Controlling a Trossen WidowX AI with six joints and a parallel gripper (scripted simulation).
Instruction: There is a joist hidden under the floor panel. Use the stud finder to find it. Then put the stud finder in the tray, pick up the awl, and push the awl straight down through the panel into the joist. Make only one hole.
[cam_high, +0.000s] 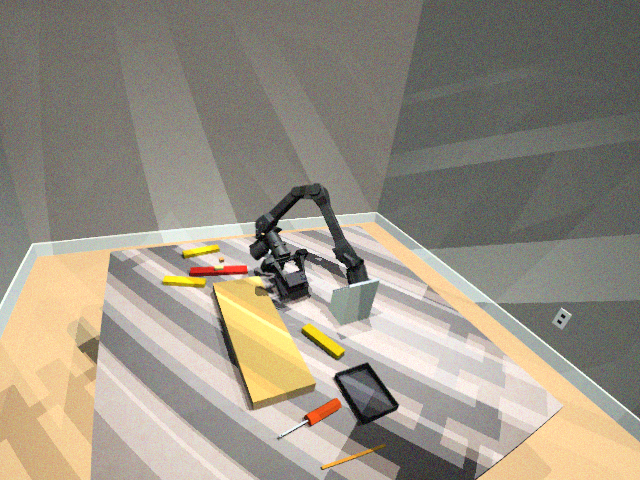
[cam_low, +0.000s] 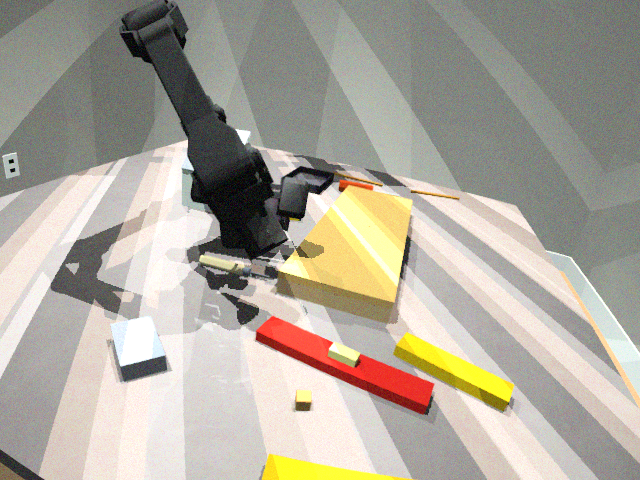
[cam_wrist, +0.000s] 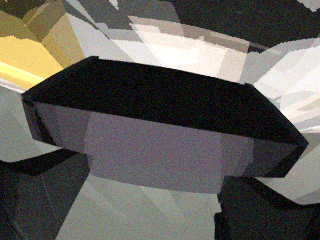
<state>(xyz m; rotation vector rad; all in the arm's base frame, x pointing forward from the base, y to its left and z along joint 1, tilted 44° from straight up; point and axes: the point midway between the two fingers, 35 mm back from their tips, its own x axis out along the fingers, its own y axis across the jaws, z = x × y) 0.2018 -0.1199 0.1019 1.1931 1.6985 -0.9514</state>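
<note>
Now: gripper tip 30 mm short of the awl, 100 mm to the left of it and 90 mm above it. From my gripper tip the other things lie so: stud finder: 10 mm behind, 10 mm below; red level: 250 mm ahead, 230 mm to the right, 90 mm below; grey-blue block: 20 mm ahead, 340 mm to the right, 90 mm below.
</note>
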